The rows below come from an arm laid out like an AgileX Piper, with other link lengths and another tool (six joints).
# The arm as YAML. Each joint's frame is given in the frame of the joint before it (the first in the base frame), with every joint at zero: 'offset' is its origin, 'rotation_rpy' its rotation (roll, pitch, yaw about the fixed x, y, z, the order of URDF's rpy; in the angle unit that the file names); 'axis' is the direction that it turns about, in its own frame. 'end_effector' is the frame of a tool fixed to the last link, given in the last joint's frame.
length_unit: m
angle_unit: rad
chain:
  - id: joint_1
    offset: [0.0, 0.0, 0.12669]
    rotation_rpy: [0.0, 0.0, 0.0]
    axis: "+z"
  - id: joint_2
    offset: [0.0, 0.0, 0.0]
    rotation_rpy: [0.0, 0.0, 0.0]
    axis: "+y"
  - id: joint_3
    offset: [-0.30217, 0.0, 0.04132]
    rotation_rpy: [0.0, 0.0, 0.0]
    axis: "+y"
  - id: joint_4
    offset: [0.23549, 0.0, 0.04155]
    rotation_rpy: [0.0, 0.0, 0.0]
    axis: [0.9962, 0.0, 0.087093]
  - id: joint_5
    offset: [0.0, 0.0, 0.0]
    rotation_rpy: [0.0, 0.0, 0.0]
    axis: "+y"
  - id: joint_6
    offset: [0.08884, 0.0, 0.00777]
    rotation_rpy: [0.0, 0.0, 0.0]
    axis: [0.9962, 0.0, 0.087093]
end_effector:
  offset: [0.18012, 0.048, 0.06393]
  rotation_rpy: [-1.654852, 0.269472, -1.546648]
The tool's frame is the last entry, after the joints.
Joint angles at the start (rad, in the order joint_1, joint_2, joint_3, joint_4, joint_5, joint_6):
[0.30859 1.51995 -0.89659 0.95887 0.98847 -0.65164]
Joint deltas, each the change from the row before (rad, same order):
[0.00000 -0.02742 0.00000 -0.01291 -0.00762 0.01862]
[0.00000 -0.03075 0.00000 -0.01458 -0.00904 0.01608]
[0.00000 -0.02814 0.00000 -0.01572 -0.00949 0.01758]
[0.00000 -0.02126 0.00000 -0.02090 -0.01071 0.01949]
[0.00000 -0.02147 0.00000 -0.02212 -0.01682 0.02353]
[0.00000 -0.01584 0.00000 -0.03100 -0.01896 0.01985]
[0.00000 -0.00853 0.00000 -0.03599 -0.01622 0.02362]
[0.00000 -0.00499 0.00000 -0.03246 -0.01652 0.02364]
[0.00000 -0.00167 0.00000 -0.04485 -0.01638 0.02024]
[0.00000 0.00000 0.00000 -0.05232 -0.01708 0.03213]
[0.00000 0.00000 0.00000 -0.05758 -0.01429 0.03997]
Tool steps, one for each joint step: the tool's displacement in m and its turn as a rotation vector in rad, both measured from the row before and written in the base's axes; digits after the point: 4 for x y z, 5 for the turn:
[0.0006 -0.0026 0.0063 -0.00355 -0.02128 -0.01187]
[0.0004 -0.0029 0.0072 -0.00382 -0.02782 -0.01072]
[0.0007 -0.0031 0.0062 -0.00506 -0.02504 -0.01201]
[0.0013 -0.0036 0.0030 -0.01108 -0.01963 -0.01242]
[0.0032 -0.0043 0.0031 -0.01164 -0.02199 -0.01956]
[0.0036 -0.0052 0.0000 -0.02094 -0.02374 -0.01536]
[0.0036 -0.0056 -0.0031 -0.02596 -0.01446 -0.01464]
[0.0043 -0.0052 -0.0033 -0.02322 -0.01115 -0.01638]
[0.0040 -0.0066 -0.0061 -0.03521 -0.01442 -0.00922]
[0.0050 -0.0080 -0.0073 -0.03891 -0.00961 -0.01602]
[0.0048 -0.0089 -0.0076 -0.04079 -0.00609 -0.01877]

